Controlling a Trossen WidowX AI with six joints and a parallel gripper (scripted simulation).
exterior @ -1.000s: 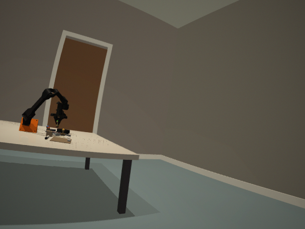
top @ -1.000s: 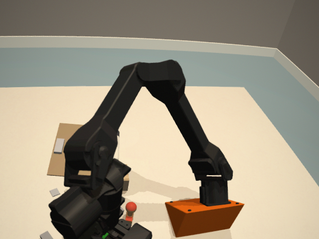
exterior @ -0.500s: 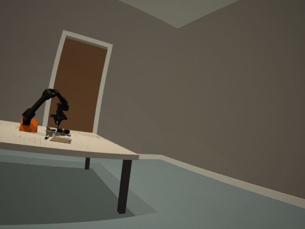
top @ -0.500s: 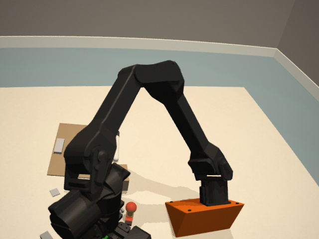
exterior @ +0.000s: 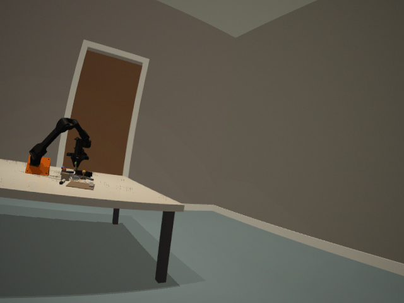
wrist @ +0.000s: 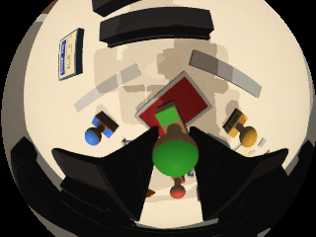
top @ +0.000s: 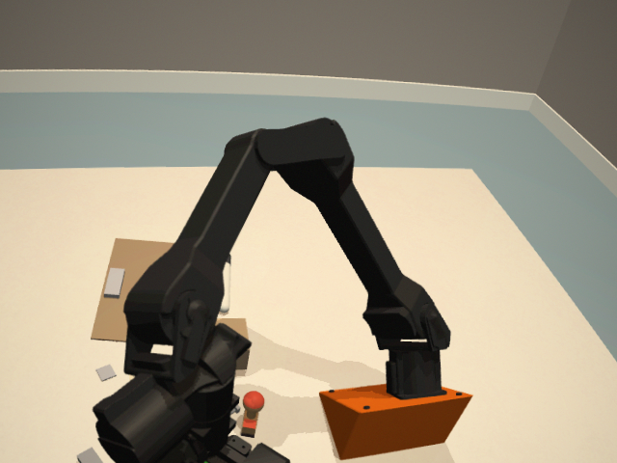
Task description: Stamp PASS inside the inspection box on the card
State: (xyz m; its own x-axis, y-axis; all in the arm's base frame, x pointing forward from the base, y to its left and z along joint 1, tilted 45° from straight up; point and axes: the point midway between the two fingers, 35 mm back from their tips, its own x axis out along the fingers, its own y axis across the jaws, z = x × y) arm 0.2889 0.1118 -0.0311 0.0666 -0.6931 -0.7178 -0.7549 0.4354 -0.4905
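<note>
Now: gripper tip 7 cm above the red ink pad. Round my gripper tip: yellow-knobbed stamp: 6 cm ahead, 8 cm to the right, 5 cm below; then blue-knobbed stamp: 10 cm behind, 5 cm to the left, 5 cm below; then green-knobbed stamp: 1 cm below.
</note>
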